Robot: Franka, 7 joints.
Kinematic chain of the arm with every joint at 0, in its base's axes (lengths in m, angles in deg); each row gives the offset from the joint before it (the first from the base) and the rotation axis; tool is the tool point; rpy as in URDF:
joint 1: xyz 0 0 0.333 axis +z
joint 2: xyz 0 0 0 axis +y
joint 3: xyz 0 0 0.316 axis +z
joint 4: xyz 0.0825 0 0 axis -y
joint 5: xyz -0.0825 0 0.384 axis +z
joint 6: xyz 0 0 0 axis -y
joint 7: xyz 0.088 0 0 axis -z
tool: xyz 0 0 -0.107 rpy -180 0 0
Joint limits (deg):
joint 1: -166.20..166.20
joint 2: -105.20..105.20
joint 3: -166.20..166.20
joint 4: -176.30..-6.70
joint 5: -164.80..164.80
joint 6: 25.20..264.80
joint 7: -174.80..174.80
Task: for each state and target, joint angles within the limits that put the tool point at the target. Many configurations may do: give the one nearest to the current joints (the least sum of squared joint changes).
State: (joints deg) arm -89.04 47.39 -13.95 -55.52 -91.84 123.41 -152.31
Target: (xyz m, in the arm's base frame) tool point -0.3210 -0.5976 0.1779
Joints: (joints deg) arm -95.82 47.13 -19.87 -94.51 -86.01 115.01 -152.31
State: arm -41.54 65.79 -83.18 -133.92 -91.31 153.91 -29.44
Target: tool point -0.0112 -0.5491 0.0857
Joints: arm -29.12 69.80 -60.60 -116.90 -89.70 158.00 -29.44
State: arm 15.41 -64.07 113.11 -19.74 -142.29 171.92 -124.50
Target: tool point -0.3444 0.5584 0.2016
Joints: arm -11.16 -75.29 110.50 -77.34 -150.90 197.63 -124.50
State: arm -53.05 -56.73 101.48 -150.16 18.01 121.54 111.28
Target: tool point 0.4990 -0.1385 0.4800
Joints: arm -96.39 -43.85 72.05 -127.95 17.54 134.49 111.28
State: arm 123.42 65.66 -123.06 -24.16 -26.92 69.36 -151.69
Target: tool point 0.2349 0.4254 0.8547
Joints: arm 104.13 56.05 -117.78 -44.20 -23.11 64.24 -151.69
